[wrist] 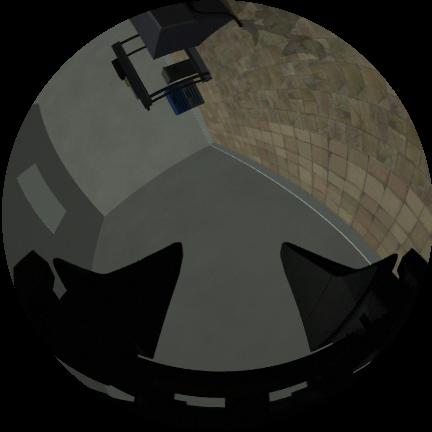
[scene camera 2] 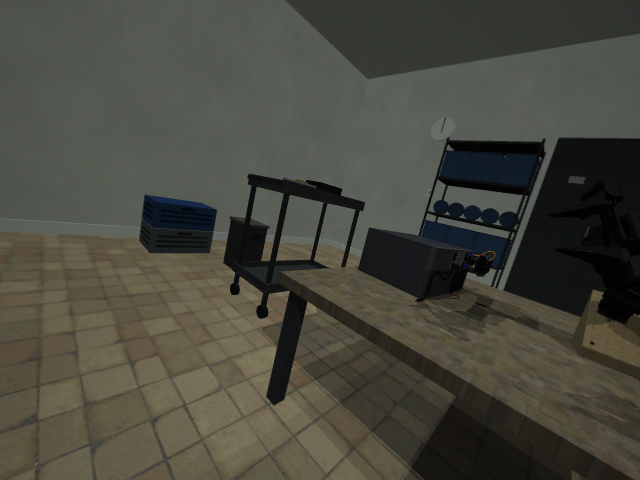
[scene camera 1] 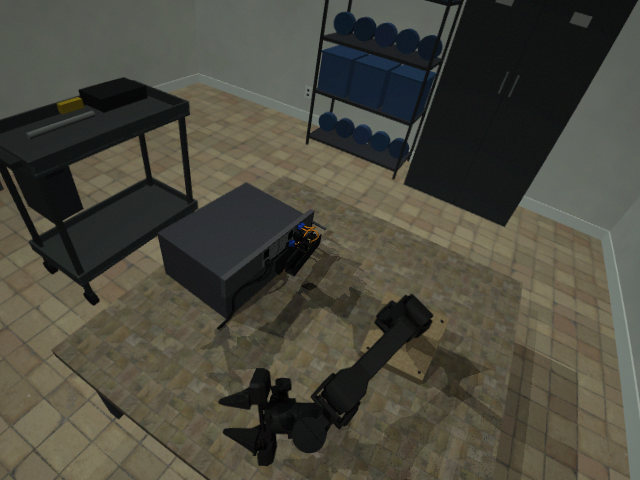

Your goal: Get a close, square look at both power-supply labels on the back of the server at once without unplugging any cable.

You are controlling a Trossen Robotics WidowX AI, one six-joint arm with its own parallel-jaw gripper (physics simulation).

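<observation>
The dark grey server (scene camera 1: 232,227) (scene camera 2: 395,258) lies on the table (scene camera 1: 465,279) (scene camera 2: 356,315). In the wrist view the server (wrist: 182,32) shows at the top edge, cut off. Its back carries black cables (scene camera 1: 252,281) (scene camera 2: 436,276) and orange and blue cables (scene camera 1: 309,232) (scene camera 2: 484,255); a black cable runs down to the table top. The power-supply labels cannot be made out in any view. My gripper (scene camera 1: 222,416) (scene camera 2: 553,231) (wrist: 232,249) is open and empty, above the table near its front edge, apart from the server and pointing past it. The wrist view faces mostly the walls.
A dark cart (scene camera 1: 129,227) (scene camera 2: 305,192) (wrist: 134,82) stands behind the server. A shelf rack (scene camera 1: 367,105) (scene camera 2: 491,225) holds blue bins and rolls beside a black cabinet (scene camera 1: 485,118) (scene camera 2: 547,242). Blue and grey crates (scene camera 2: 178,224) (wrist: 184,100) stand by the wall. The arm's wooden base (scene camera 1: 403,356) (scene camera 2: 610,346) is on the table.
</observation>
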